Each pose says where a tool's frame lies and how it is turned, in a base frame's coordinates. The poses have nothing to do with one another.
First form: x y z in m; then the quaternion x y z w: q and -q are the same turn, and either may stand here.
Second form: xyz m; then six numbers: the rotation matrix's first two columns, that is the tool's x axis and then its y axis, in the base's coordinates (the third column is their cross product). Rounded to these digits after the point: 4 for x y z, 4 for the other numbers.
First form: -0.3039, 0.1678, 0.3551, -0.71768, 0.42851, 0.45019, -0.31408
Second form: -0.3039, 0.1678, 0.3551, 0.2274, -0.8979, -0.3770, -0.3323, -0.4355, 0.8366
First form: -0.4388, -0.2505, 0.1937, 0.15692, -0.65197, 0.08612, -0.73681
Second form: -0.4388, -0.2505, 0.1937, 0.1350, -0.3315, -0.9337, -0.0777, 0.9359, -0.3435
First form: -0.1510, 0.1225, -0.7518, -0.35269, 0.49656, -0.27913, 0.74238
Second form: -0.1510, 0.1225, -0.7518, 0.3510, -0.7647, -0.5404, 0.0642, 0.5954, -0.8009
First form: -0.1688, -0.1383, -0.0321, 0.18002, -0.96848, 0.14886, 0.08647
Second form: -0.1688, -0.1383, -0.0321, -0.9202, -0.3229, 0.2211, -0.3744, 0.8909, -0.2572
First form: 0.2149, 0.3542, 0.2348, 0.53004, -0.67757, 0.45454, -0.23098
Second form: 0.2149, 0.3542, 0.2348, -0.3314, -0.9283, 0.1688, -0.5083, 0.0249, -0.8608
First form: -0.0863, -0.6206, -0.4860, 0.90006, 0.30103, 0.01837, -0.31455
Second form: -0.0863, -0.6206, -0.4860, 0.8181, 0.5303, 0.2224, 0.5534, -0.6209, -0.5552
